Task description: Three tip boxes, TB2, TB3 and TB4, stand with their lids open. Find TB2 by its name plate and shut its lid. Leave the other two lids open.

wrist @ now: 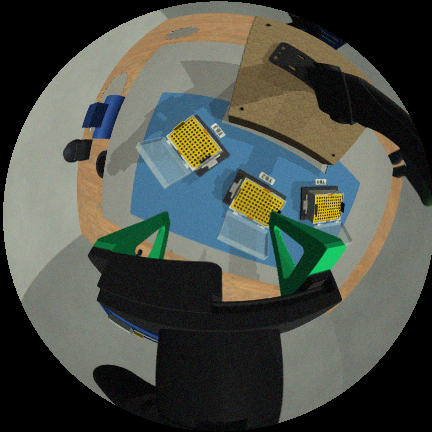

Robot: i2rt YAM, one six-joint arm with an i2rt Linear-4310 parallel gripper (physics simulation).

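Where they show: gripper, fingertip midpoint: (pixel 218 216); arm's base, origin of the base link: (pixel 319 79).
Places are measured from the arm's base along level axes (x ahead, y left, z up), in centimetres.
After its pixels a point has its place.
Three tip boxes with yellow tip racks stand on a blue mat (pixel 200 200) @[x 40.6, y -5.8, z -19.3 cm], each with a clear lid folded open toward the lower side of the view. TB2 (pixel 256 201) @[x 31.1, y 6.1, z -13.6 cm] is the middle one, its name plate (pixel 266 178) @[x 24.9, y 6.2, z -19.1 cm] behind it; its open lid (pixel 243 236) @[x 38.8, y 7.3, z -8.8 cm] lies left of the right fingertip. TB3 (pixel 195 142) @[x 26.6, y -14.0, z -13.6 cm] stands at the upper left, turned, with its open lid (pixel 164 162) @[x 33.7, y -16.9, z -9.4 cm] at its lower left. TB4 (pixel 328 207) @[x 19.4, y 25.7, z -13.6 cm] stands at the right; its open lid (pixel 341 233) @[x 22.1, y 33.6, z -9.3 cm] is partly hidden by the right finger. My gripper (pixel 218 216) @[x 30.8, y -2.3, z 8.5 cm] is wide open and empty, above the mat.
A brown board (pixel 285 100) @[x 7.9, y -2.3, z -6.8 cm] stands behind the boxes, with a black arm-like part (pixel 335 95) over it reaching in from the right. A blue cylinder (pixel 109 117) and black round items stand at the left table edge.
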